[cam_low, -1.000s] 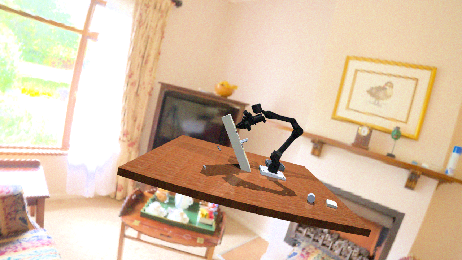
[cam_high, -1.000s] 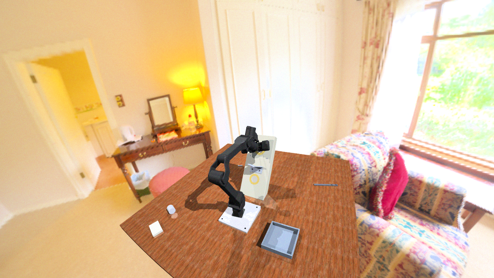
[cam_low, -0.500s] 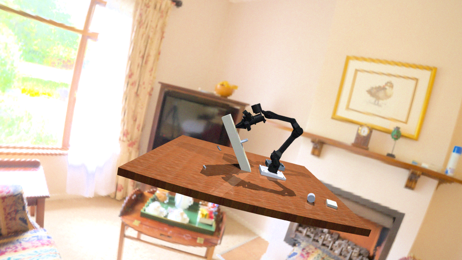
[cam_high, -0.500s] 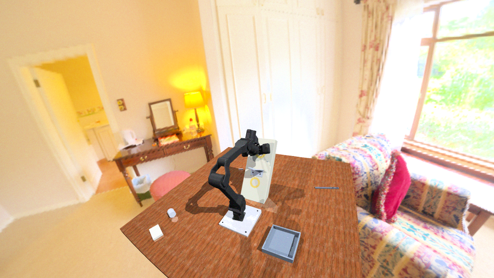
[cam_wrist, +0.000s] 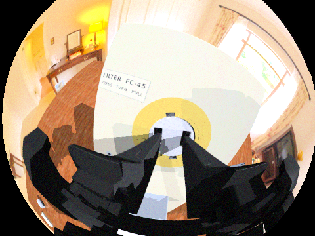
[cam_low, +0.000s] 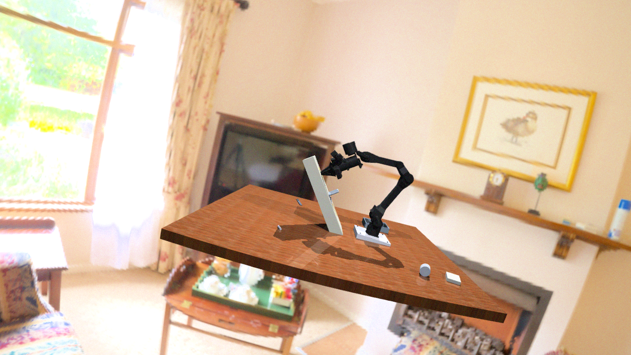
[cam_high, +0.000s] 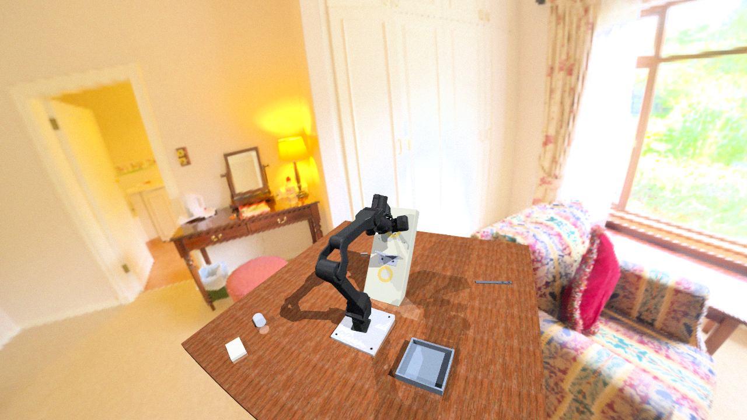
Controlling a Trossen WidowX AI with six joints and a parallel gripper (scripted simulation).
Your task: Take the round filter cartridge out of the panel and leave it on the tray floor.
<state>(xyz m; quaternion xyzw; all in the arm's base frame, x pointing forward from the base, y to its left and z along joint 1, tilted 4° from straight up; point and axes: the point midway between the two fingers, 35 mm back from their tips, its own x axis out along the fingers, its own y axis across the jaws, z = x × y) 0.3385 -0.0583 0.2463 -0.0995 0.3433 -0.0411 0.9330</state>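
The filter cartridge is 1 cm ahead of my gripper tip and 1 cm below it. The rest, counted from my gripper tip: grey tray (46 cm behind, 20 cm to the right, 26 cm below); then white block (60 cm behind, 50 cm to the left, 26 cm below); then cream service panel (3 cm behind, 1 cm to the left, 8 cm below).
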